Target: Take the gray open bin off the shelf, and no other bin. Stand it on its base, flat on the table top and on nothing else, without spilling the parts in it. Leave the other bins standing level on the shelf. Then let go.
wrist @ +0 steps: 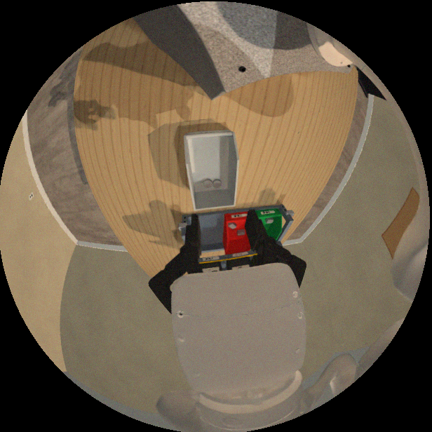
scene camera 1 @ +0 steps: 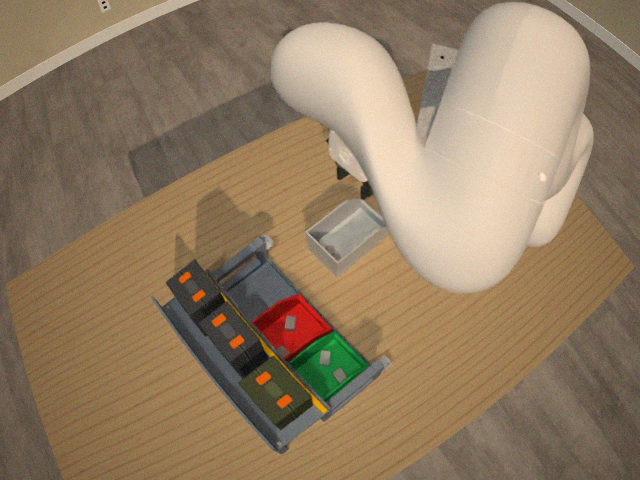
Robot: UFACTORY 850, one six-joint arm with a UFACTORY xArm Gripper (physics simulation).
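Observation:
The gray open bin (scene camera 1: 356,230) (wrist: 210,157) stands upright on its base on the table top (scene camera 1: 170,217) (wrist: 280,160), apart from the shelf (scene camera 1: 266,289) (wrist: 212,234). Small round parts (scene camera 1: 332,251) (wrist: 212,183) lie inside it at the end nearer the shelf. My gripper (scene camera 1: 353,182) (wrist: 222,219) is open with nothing between its fingers; in the scene view it shows beyond the bin's far side, above the table and clear of the bin. The arm hides part of the gripper and touches the outline of the bin's right corner in that view.
A red bin (scene camera 1: 308,320) (wrist: 231,245) and a green bin (scene camera 1: 309,373) (wrist: 273,231), each with gray parts, sit level on the shelf's front tier. Two dark bins (scene camera 1: 181,290) (scene camera 1: 223,338) and an olive one (scene camera 1: 281,414) with orange marks stand behind the yellow rail.

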